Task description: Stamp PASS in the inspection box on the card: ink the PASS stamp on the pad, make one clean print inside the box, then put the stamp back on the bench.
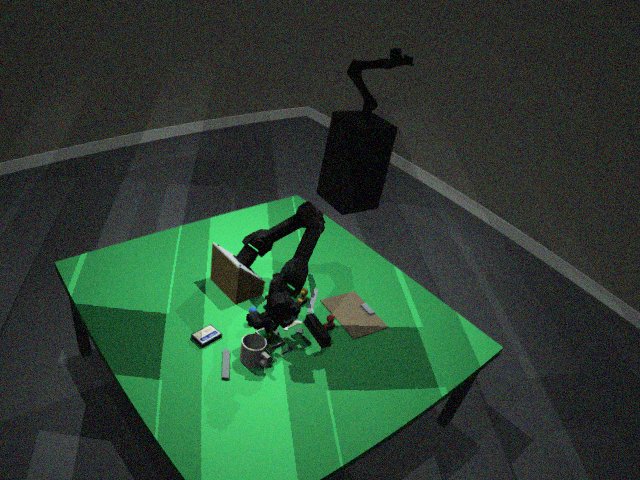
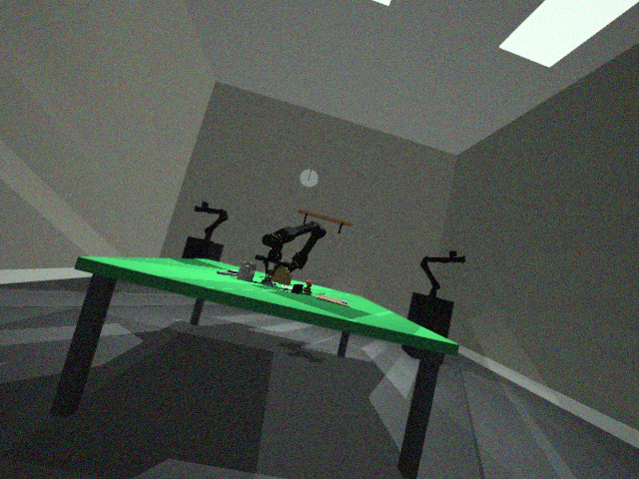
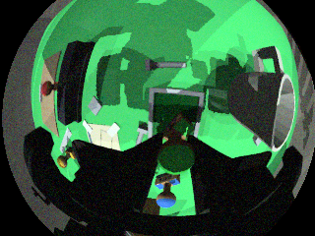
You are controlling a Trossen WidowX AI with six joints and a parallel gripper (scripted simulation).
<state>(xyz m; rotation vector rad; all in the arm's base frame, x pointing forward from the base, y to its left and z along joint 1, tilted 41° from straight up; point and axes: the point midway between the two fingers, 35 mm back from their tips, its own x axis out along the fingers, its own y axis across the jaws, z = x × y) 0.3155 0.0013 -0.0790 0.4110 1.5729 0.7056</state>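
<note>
Right now the green ink pad is 3 cm below my gripper tip. Round my gripper tip: grey mug: 8 cm ahead, 10 cm to the right; blue-knobbed stamp: 10 cm behind, 2 cm to the right, 2 cm below; white card: 8 cm behind, 10 cm to the left, 4 cm below.
</note>
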